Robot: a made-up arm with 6 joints.
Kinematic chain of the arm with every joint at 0, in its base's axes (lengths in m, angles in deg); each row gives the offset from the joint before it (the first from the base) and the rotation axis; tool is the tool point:
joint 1: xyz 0 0 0.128 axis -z
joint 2: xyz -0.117 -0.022 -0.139 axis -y
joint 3: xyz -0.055 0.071 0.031 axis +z
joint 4: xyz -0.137 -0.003 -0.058 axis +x
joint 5: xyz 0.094 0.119 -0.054 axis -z
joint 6: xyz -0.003 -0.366 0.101 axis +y
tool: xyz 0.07 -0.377 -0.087
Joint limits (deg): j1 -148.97..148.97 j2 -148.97..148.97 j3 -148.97..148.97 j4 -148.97..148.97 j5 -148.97..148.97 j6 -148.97..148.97
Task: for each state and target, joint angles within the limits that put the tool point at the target. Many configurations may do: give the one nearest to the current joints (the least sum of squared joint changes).
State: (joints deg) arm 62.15 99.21 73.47 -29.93 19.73 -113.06
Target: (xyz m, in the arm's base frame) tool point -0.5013 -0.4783 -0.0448
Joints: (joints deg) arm 20.23 102.92 57.23 -9.54 44.55 -113.69
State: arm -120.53 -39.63 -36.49 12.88 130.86 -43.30
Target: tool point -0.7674 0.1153 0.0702
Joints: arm -120.05 -26.00 -86.10 28.72 148.97 -42.79
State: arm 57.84 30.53 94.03 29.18 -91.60 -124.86
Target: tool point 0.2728 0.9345 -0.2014
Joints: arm 80.05 31.73 92.88 9.38 -138.88 -118.35
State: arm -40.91 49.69 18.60 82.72 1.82 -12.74
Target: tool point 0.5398 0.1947 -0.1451
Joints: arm -32.88 109.98 21.30 82.41 30.49 -13.60
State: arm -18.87 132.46 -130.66 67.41 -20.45 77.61
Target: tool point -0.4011 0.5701 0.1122
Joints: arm -47.78 130.62 -131.71 27.94 26.32 89.98
